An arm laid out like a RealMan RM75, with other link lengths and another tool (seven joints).
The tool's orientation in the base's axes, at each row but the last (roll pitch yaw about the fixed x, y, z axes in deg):
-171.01, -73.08, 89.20
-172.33, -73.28, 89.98
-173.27, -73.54, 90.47
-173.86, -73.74, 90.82
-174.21, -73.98, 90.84
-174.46, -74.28, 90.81
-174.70, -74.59, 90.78
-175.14, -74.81, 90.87
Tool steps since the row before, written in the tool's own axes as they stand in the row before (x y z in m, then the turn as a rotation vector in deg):
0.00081, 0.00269, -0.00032, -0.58, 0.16, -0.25
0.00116, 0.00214, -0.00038, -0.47, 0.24, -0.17
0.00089, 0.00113, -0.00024, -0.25, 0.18, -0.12
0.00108, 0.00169, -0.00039, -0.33, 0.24, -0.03
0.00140, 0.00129, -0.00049, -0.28, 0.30, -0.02
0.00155, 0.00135, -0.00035, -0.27, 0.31, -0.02
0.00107, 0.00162, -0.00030, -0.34, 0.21, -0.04
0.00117, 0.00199, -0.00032, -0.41, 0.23, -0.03
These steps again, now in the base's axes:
0.00271, 0.00030, 0.00074, 0.19, -0.38, -0.49
0.00217, 0.00025, 0.00114, 0.26, -0.27, -0.41
0.00115, 0.00016, 0.00088, 0.19, -0.16, -0.21
0.00172, 0.00013, 0.00109, 0.24, -0.09, -0.32
0.00133, 0.00006, 0.00144, 0.30, -0.06, -0.27
0.00137, 0.00023, 0.00155, 0.31, -0.06, -0.26
0.00164, 0.00016, 0.00107, 0.21, -0.11, -0.32
0.00201, 0.00019, 0.00117, 0.23, -0.11, -0.39

